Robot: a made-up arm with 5 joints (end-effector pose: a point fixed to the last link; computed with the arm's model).
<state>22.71 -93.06 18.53 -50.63 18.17</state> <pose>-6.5 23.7 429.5 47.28 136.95 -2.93</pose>
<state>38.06 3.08 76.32 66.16 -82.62</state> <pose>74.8 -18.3 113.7 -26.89 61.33 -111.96</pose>
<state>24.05 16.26 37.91 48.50 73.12</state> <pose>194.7 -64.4 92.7 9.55 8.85 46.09</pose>
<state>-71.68 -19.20 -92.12 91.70 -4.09</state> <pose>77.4 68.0 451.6 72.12 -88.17 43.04</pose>
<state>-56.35 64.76 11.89 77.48 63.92</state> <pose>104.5 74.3 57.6 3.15 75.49 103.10</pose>
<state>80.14 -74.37 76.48 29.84 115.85</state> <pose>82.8 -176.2 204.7 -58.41 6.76 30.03</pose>
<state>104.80 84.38 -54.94 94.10 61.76</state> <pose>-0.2 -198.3 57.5 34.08 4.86 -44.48</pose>
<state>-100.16 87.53 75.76 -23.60 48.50</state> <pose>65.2 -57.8 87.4 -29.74 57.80 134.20</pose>
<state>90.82 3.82 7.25 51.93 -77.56</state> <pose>48.6 -248.2 192.8 -3.66 -39.96 -166.65</pose>
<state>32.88 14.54 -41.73 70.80 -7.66</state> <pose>282.1 -149.3 290.3 -9.23 -46.56 -40.89</pose>
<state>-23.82 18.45 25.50 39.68 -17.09</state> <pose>242.2 81.9 105.4 2.37 -5.91 3.94</pose>
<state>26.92 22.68 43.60 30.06 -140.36</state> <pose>186.5 -69.0 70.5 -8.02 4.99 -169.82</pose>
